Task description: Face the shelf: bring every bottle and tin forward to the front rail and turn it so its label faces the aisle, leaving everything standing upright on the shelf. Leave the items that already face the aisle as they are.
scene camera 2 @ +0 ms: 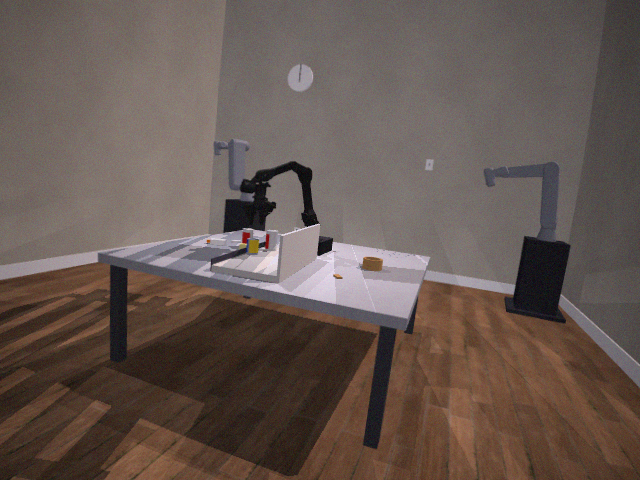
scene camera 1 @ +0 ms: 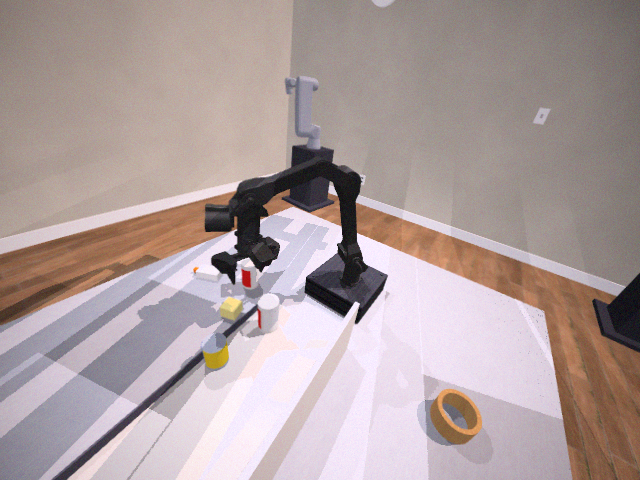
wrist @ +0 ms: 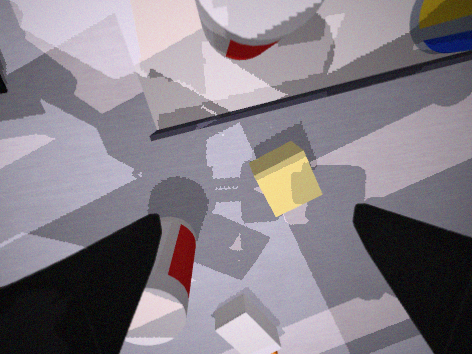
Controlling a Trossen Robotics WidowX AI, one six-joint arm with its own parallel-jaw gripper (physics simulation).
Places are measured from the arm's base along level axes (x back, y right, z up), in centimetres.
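Pixels of known places: gripper, fingertip midpoint: (scene camera 2: 256, 225) (scene camera 1: 247, 277) (wrist: 256, 217); arm's base at its link origin: (scene camera 1: 350, 278).
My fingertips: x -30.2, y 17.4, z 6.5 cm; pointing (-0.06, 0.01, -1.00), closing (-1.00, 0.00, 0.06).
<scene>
Ahead of a thing's pixels: the offset from my fingertips to its middle.
A white bottle with a red label @(dx -0.7, dy -10.3, dz -6.3 cm) (scene camera 1: 269, 312) (scene camera 2: 271, 239) (wrist: 260, 17) stands upright on the shelf, apart from the dark front rail (scene camera 1: 155, 394) (scene camera 2: 227, 255) (wrist: 240, 114); its red patch faces the rail in the wrist view. A yellow-and-blue tin @(dx -16.5, dy -9.9, dz -7.8 cm) (scene camera 1: 216, 355) (scene camera 2: 252, 246) (wrist: 445, 15) stands upright near the rail. A second red-labelled white bottle @(dx +7.8, dy +10.1, dz -8.9 cm) (scene camera 1: 248, 277) (scene camera 2: 247, 237) (wrist: 182, 255) stands upright on the table outside the rail. My gripper (scene camera 1: 247, 275) (wrist: 256, 217) is open and empty above the table outside the rail; its left finger partly hides the second bottle in the wrist view.
A yellow block @(dx -4.4, dy +3.0, dz -12.0 cm) (scene camera 1: 231, 308) (wrist: 287, 187) lies outside the rail. A white box @(dx -0.8, dy +24.5, dz -12.5 cm) (scene camera 1: 207, 273) (wrist: 247, 332) with an orange end lies beyond it. The shelf's tall back panel (scene camera 1: 312, 387) (scene camera 2: 299, 250) stands opposite the rail. An orange ring @(dx +13.3, dy -59.6, dz -11.4 cm) (scene camera 1: 442, 423) (scene camera 2: 372, 265) is behind the panel.
</scene>
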